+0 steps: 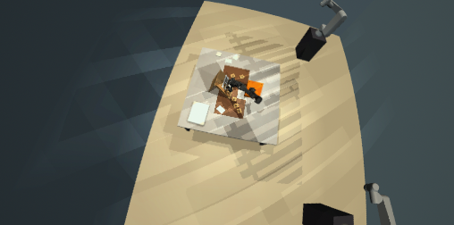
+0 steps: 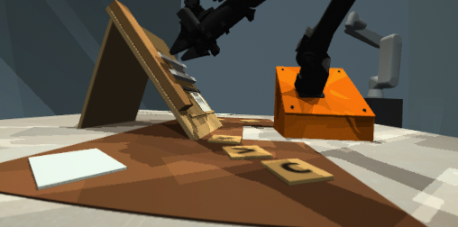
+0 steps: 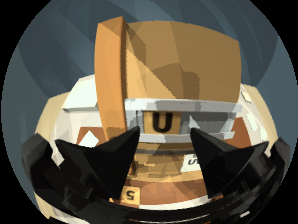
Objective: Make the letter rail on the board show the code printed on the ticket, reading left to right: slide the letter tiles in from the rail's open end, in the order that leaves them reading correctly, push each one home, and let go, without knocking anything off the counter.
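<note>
My gripper tip is now 20 mm short of the u tile and 20 mm above it. Round my gripper tip: tan tile marked v 180 mm to the left, 180 mm below, 170 mm behind; brown mat 190 mm below, 140 mm behind, 40 mm to the right; e tile 270 mm to the right, 180 mm below, 80 mm behind.
</note>
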